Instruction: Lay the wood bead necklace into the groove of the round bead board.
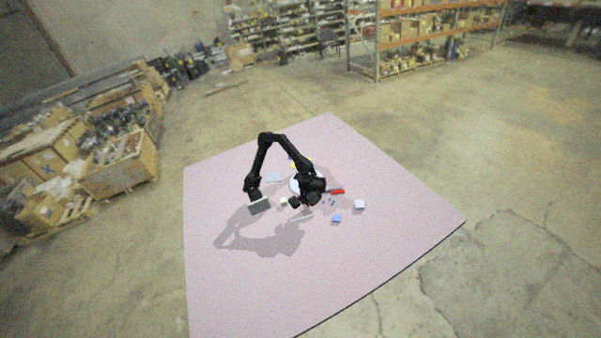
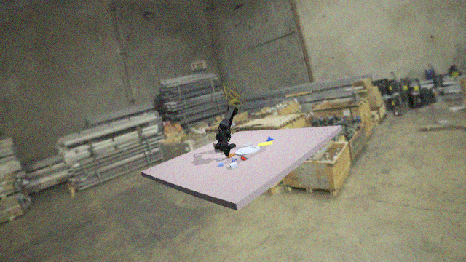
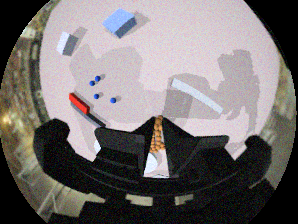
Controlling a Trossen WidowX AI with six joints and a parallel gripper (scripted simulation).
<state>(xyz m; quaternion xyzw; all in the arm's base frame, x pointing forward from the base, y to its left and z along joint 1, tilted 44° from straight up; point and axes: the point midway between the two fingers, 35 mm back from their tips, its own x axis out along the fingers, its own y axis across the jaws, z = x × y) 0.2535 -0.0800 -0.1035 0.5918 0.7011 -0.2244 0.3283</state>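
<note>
Now: gripper tip 6 cm past the white stick, 5 cm to the left of it and 1 cm above it. Also, from my gripper tip: cream cube: 12 cm behind, 7 cm to the left, 1 cm above; then red-handled tool: 17 cm ahead, 3 cm to the left, 1 cm below; then blue block: 10 cm ahead, 13 cm to the right.
</note>
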